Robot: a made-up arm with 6 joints.
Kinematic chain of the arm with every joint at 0, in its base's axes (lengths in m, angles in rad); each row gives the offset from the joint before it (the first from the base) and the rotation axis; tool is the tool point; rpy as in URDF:
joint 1: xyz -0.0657 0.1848 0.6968 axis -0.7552 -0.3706 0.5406
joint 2: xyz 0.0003 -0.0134 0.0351 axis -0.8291 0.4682 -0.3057
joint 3: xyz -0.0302 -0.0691 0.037 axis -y
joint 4: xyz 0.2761 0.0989 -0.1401 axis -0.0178 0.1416 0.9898
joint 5: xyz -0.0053 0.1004 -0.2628 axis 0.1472 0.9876 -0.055
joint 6: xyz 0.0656 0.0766 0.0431 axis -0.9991 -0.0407 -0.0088
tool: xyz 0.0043 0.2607 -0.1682 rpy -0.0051 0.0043 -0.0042
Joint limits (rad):
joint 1: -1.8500..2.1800
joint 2: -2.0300..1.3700
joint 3: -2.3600..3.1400
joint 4: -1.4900..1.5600
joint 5: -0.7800..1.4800
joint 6: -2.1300..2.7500
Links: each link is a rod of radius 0.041 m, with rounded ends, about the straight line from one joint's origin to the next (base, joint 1, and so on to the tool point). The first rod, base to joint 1, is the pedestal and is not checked.
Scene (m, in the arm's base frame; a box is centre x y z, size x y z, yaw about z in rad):
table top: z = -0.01
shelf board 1: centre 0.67 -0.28 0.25 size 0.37 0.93 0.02 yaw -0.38
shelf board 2: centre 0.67 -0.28 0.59 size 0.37 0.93 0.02 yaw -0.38
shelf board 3: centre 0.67 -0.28 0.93 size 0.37 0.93 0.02 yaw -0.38
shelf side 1: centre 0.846 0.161 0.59 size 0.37 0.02 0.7 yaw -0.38
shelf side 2: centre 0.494 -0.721 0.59 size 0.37 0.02 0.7 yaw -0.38
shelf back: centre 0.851 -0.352 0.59 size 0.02 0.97 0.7 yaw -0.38
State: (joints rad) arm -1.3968 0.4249 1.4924 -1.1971 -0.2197 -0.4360
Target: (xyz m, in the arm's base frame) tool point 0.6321 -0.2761 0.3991
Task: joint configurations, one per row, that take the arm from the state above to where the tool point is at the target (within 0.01 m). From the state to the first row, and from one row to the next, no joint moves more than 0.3 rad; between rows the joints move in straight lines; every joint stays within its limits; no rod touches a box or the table.
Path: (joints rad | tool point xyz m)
1: -1.4560 0.3938 1.4520 -1.1764 -0.2077 -0.7276 | 0.4987 -0.4607 0.7827
2: -1.5152 0.3627 1.4115 -1.1558 -0.1958 -1.0191 | 0.4370 -0.4385 0.7894
3: -1.5743 0.3316 1.3711 -1.1351 -0.1838 -1.3107 | 0.3630 -0.4083 0.7855
4: -1.6335 0.3005 1.3307 -1.1145 -0.1719 -1.6023 | 0.2809 -0.3697 0.7684
5: -1.7307 0.4540 1.1164 -1.0960 -0.1496 -1.6110 | 0.3427 -0.2918 0.5750
6: -1.8279 0.6076 0.9021 -1.0775 -0.1274 -1.6197 | 0.3511 -0.1638 0.3991
7: -1.7586 0.6185 0.9711 -1.0817 -0.1435 -1.3576 | 0.4317 -0.1917 0.3972
8: -1.6892 0.6294 1.0401 -1.0859 -0.1597 -1.0956 | 0.5018 -0.2143 0.3944
9: -1.6198 0.6403 1.1091 -1.0901 -0.1759 -0.8335 | 0.5593 -0.2348 0.3922
10: -1.5504 0.6512 1.1781 -1.0943 -0.1920 -0.5715 | 0.6029 -0.2552 0.3929
11: -1.4811 0.6622 1.2471 -1.0985 -0.2082 -0.3094 | 0.6321 -0.2761 0.3991

